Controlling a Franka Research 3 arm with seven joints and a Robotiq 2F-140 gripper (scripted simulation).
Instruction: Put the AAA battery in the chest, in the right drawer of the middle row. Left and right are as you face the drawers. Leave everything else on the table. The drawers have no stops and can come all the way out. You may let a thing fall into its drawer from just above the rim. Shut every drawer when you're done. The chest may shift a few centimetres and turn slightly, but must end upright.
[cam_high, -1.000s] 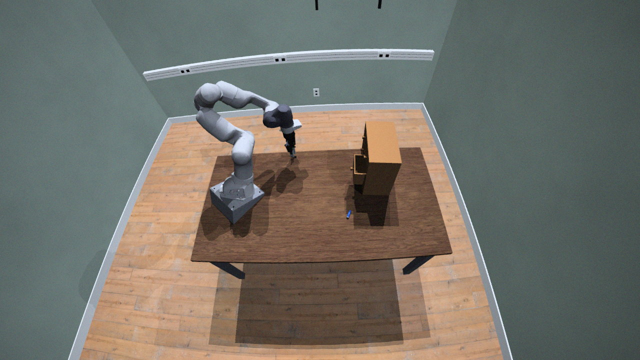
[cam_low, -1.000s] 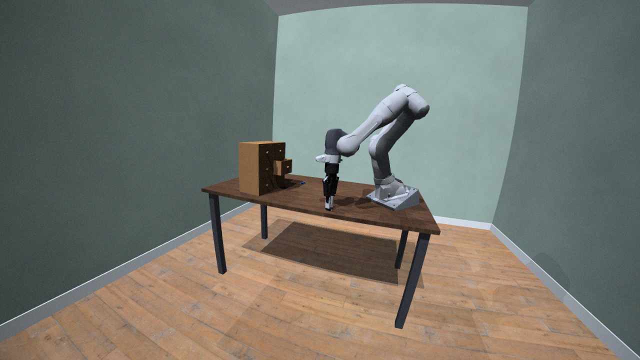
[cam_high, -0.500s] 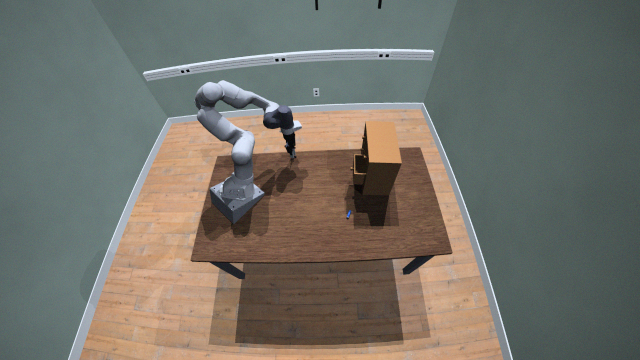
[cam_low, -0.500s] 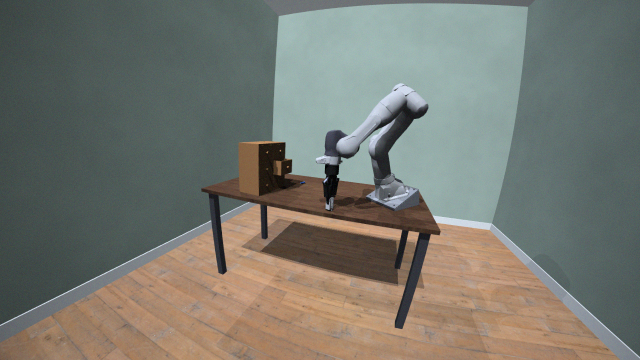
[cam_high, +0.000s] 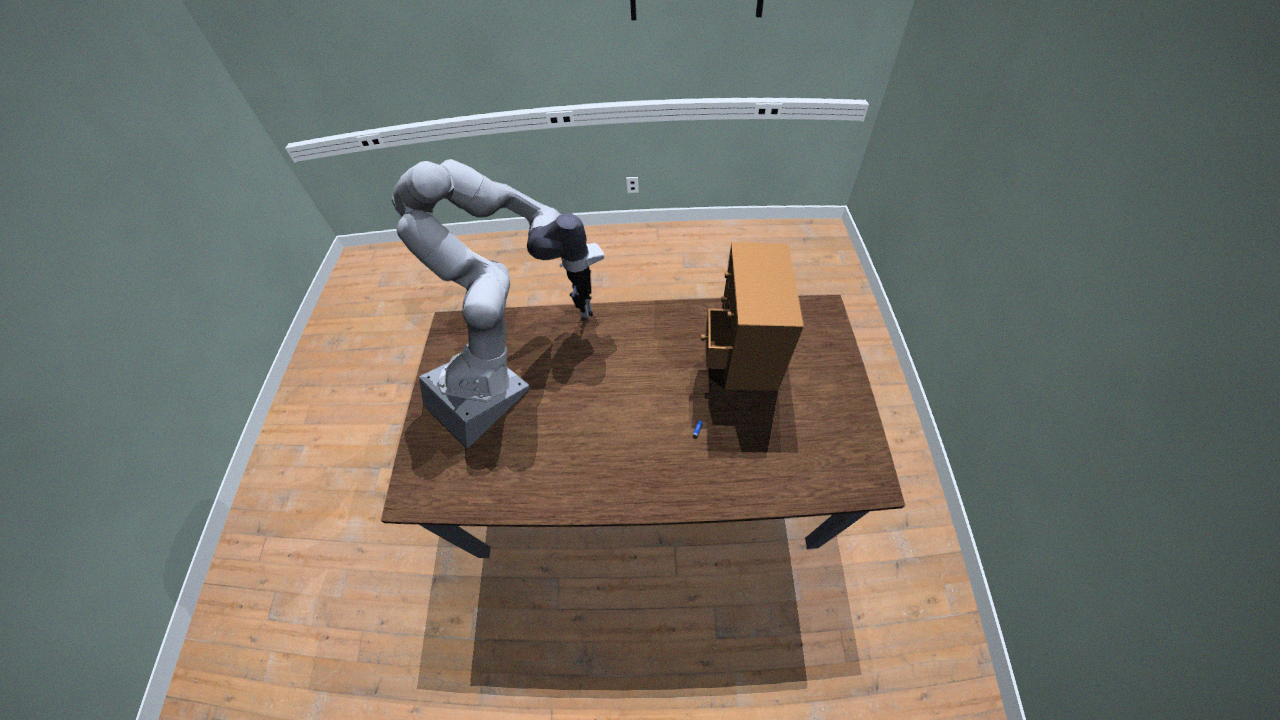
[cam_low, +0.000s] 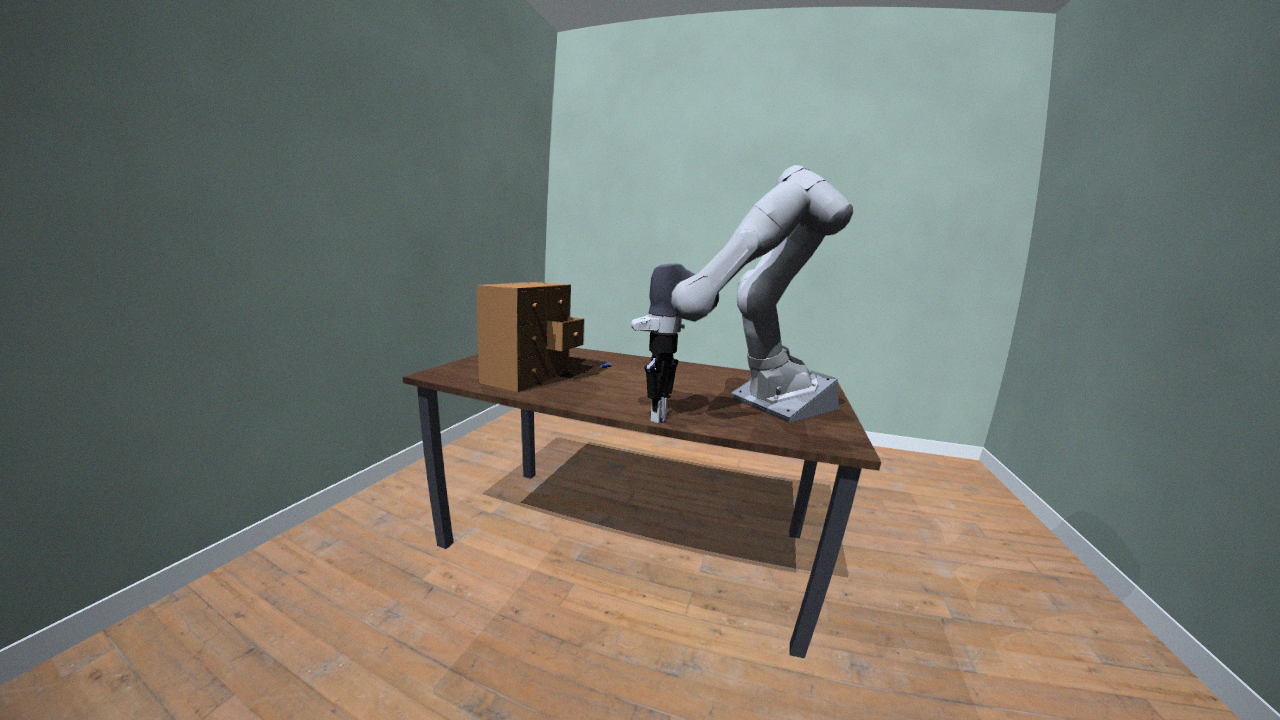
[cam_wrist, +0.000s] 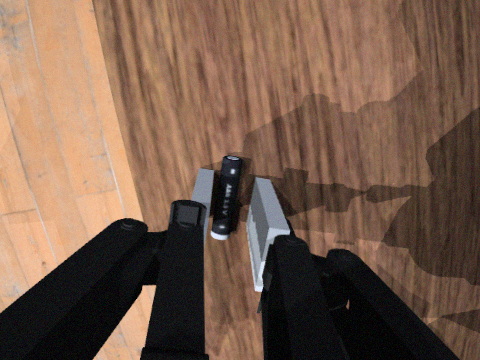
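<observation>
Now: hand 3 cm above the AAA battery. Also, from my hand: small blue cylinder: 49 cm to the right, 33 cm ahead, 3 cm below.
</observation>
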